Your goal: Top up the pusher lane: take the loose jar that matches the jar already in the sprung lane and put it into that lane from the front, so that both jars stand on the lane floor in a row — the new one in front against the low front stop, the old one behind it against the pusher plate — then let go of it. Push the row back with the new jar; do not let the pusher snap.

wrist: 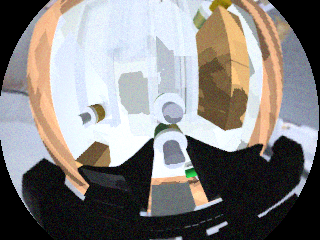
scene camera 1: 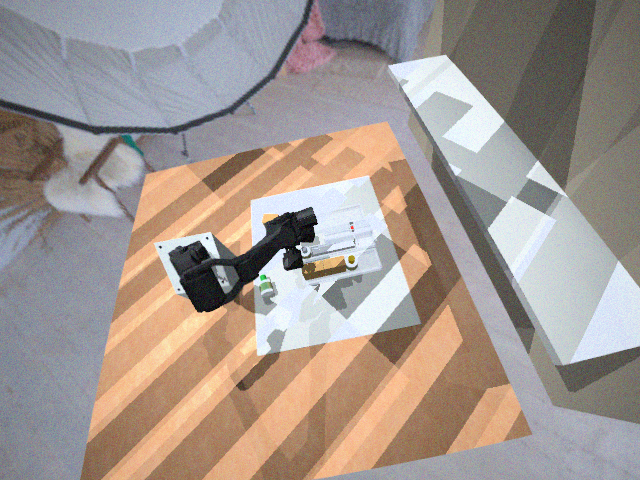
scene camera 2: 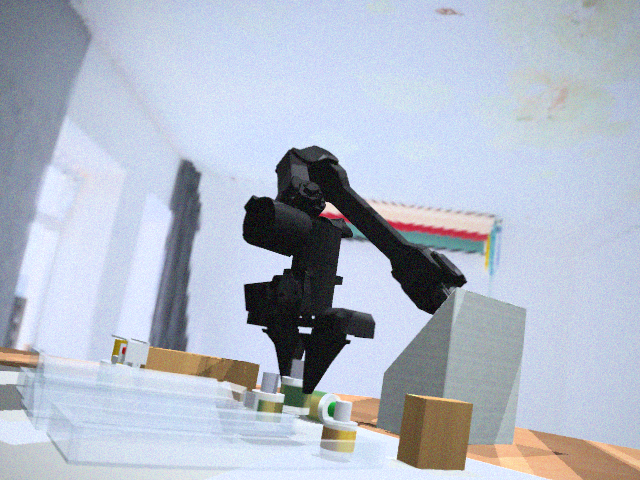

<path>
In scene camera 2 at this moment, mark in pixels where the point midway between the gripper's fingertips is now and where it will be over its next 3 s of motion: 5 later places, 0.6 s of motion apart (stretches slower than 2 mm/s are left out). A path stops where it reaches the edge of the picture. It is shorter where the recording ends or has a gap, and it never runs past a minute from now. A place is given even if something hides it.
The gripper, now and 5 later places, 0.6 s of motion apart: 296,391; 290,391; 286,390; 282,389; 276,387; 274,386
</path>
